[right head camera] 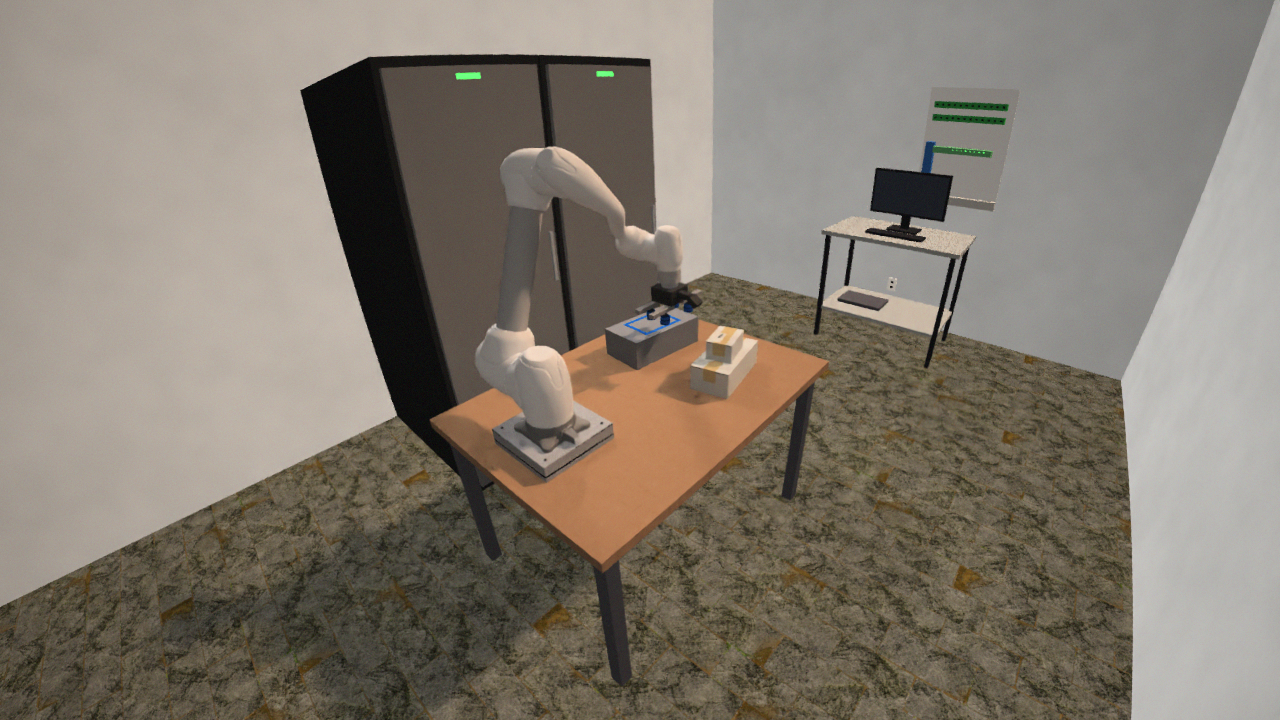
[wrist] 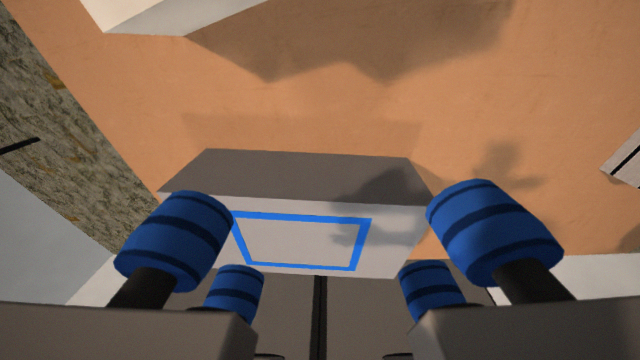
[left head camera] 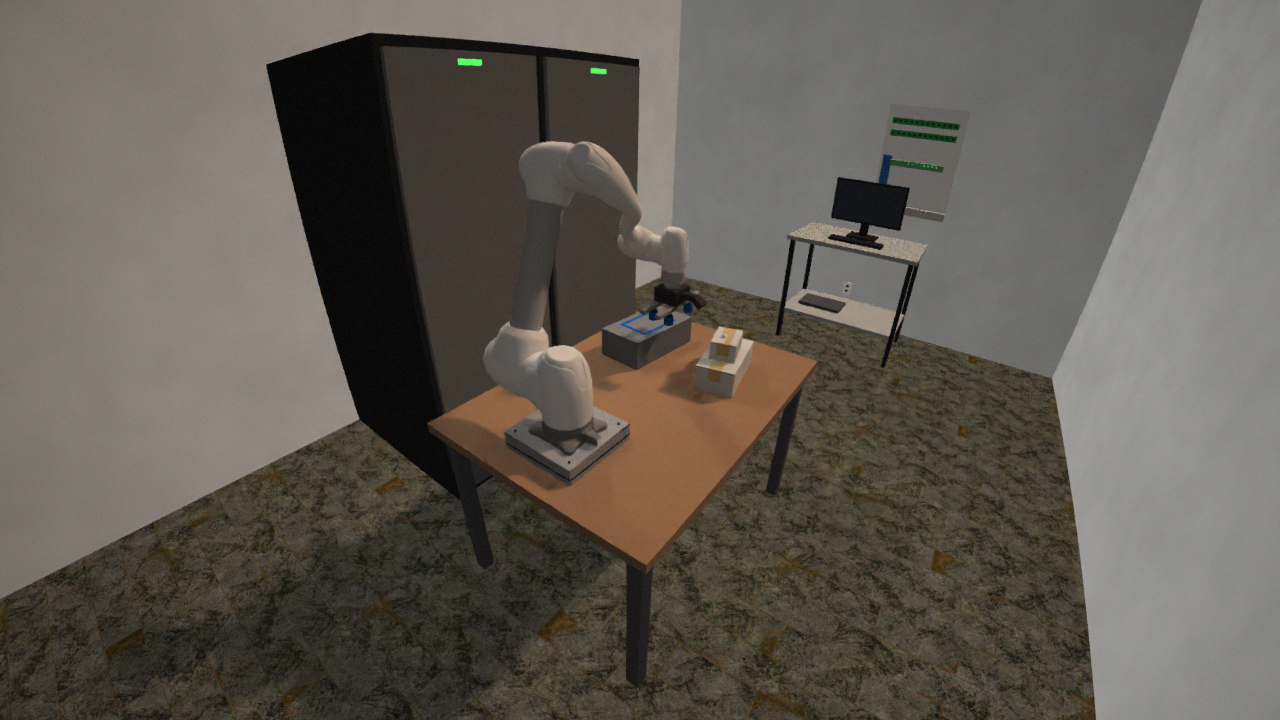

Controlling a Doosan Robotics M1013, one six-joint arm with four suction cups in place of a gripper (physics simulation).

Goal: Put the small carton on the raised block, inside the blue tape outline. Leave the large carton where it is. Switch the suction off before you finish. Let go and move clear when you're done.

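Seen in the pictures: hand at its tool point: [right head camera: 670, 314] [wrist: 329, 249]; arm's base at its link origin: [right head camera: 552, 427] [left head camera: 568, 429].
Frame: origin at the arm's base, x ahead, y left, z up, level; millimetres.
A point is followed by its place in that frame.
Note:
The small carton [left head camera: 726, 343] {x 634, y -203, z 113 mm} [right head camera: 724, 343] {x 636, y -211, z 113 mm} is white with tan tape and sits on top of the white large carton [left head camera: 718, 374] {x 553, y -223, z 24 mm} [right head camera: 713, 376] {x 554, y -225, z 18 mm}. Part of the large carton also shows at the top left of the wrist view [wrist: 165, 21] {x 800, y -80, z 4 mm}. The grey raised block [left head camera: 623, 347] {x 519, y 191, z 14 mm} [right head camera: 629, 347] {x 516, y 159, z 26 mm} [wrist: 305, 175] {x 684, y 101, z 7 mm} stands left of the cartons in the head views. The blue tape outline [left head camera: 633, 328] {x 604, y 207, z 63 mm} [right head camera: 635, 329] {x 606, y 210, z 57 mm} [wrist: 300, 217] {x 689, y 133, z 59 mm} on its top frames bare surface. My gripper [left head camera: 669, 313] {x 649, y 56, z 151 mm} [right head camera: 668, 312] {x 649, y 56, z 151 mm} [wrist: 330, 260] {x 649, y 56, z 151 mm}, four blue suction cups, is low over the block's far part, with no carton on it. Contact with the block cannot be told.
The brown table [left head camera: 680, 447] {x 208, y -285, z -62 mm} [right head camera: 662, 447] {x 210, y -280, z -62 mm} carries the arm's base plate [left head camera: 572, 465] {x -110, y -122, z -5 mm} [right head camera: 547, 463] {x -113, y -124, z -5 mm} near one end. A tall dark cabinet [left head camera: 465, 223] [right head camera: 465, 223] stands behind the block. A side desk with a monitor [left head camera: 870, 203] [right head camera: 911, 193] is farther back.

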